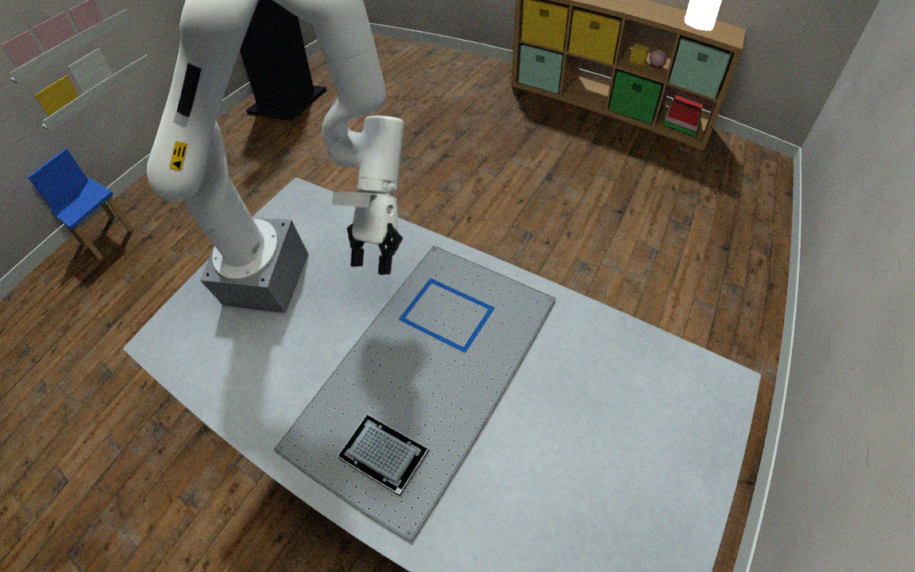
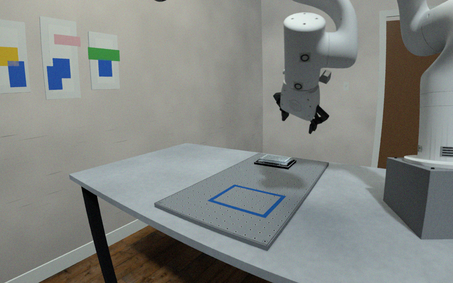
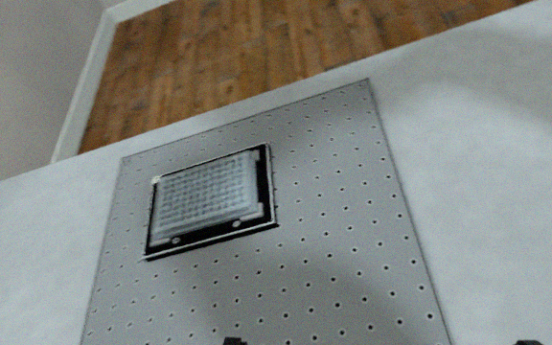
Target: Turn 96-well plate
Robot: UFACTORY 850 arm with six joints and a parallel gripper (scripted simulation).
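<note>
My gripper is now 300 mm to the left of the 96-well plate, 210 mm above it and 150 mm short of it. The rest, counted from my hand: black plate nest N1: 300 mm to the right, 220 mm below, 150 mm ahead.
</note>
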